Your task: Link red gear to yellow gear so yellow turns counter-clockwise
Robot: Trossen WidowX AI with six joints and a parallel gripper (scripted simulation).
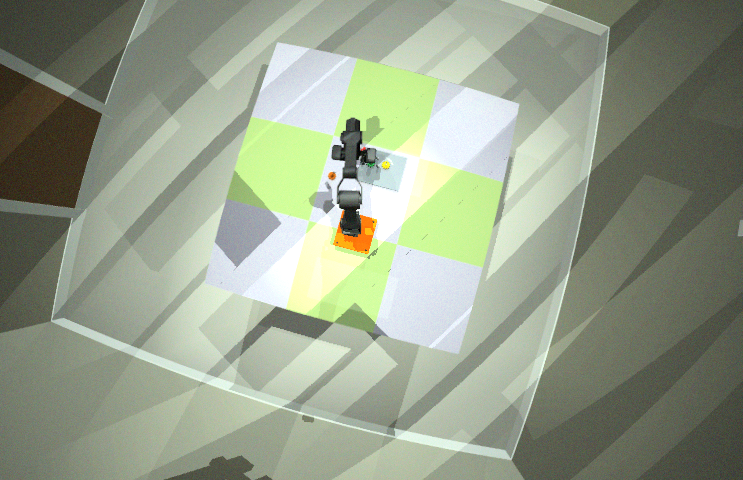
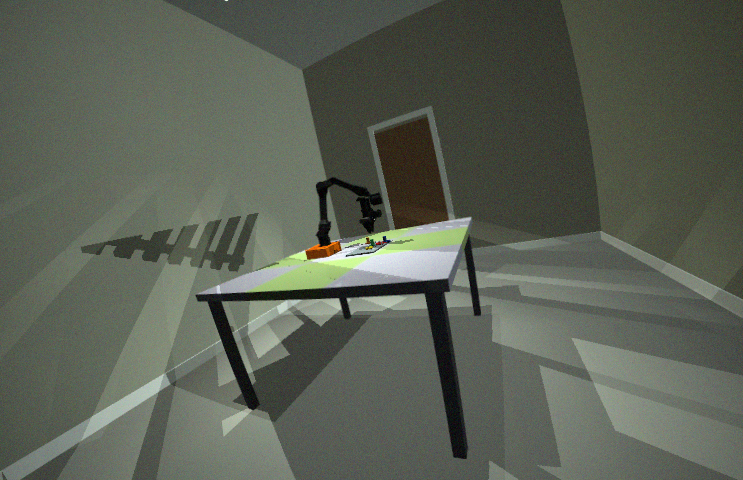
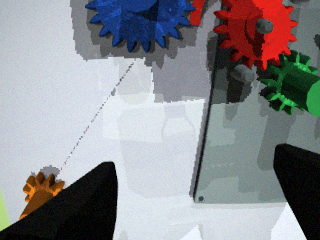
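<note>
Now: the orange gear 8 cm behind my gripper tip, 10 cm to the left of it and 6 cm below it. Round my gripper tip: red gear 5 cm ahead, 4 cm to the right, 6 cm below; then blue gear 6 cm ahead, 3 cm to the left, 6 cm below; then green gear 2 cm ahead, 7 cm to the right, 5 cm below.
</note>
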